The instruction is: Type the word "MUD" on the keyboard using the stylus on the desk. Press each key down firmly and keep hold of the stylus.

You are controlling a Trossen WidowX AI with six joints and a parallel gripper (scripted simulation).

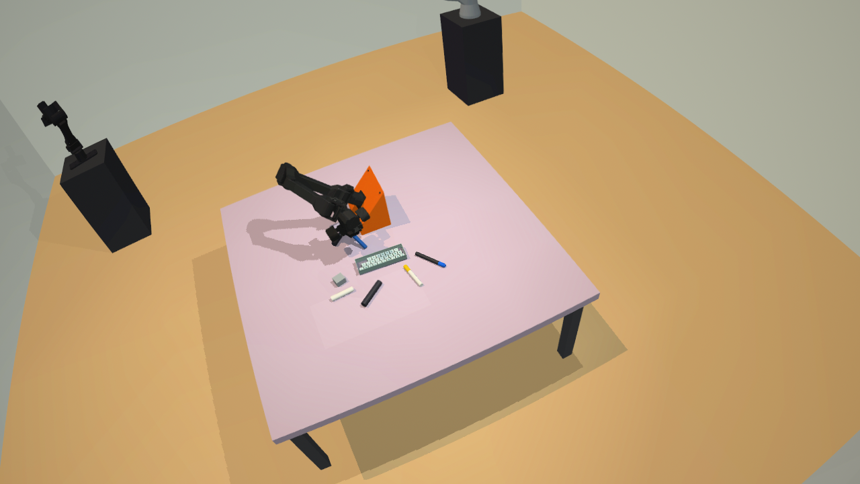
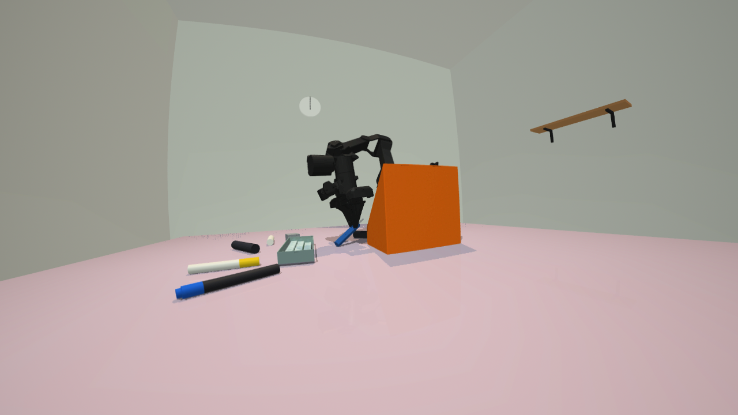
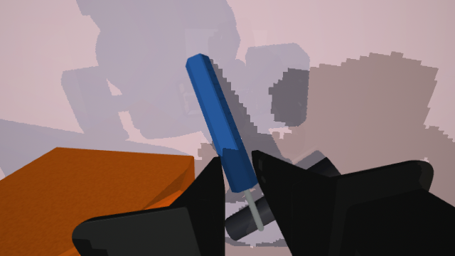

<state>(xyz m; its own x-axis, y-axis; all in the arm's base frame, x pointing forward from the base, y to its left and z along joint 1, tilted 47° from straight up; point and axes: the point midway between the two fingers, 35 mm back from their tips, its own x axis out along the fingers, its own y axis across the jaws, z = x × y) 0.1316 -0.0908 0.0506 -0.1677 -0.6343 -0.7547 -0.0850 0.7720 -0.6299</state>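
Right now the stylus tip is 30 mm behind my gripper tip, 20 mm above it and 10 mm to the right of it. Round my gripper tip: small grey block (170 mm ahead, 130 mm to the right, 30 mm below); then white cylinder (230 mm ahead, 150 mm to the right, 30 mm below); then stylus (right at my gripper tip).
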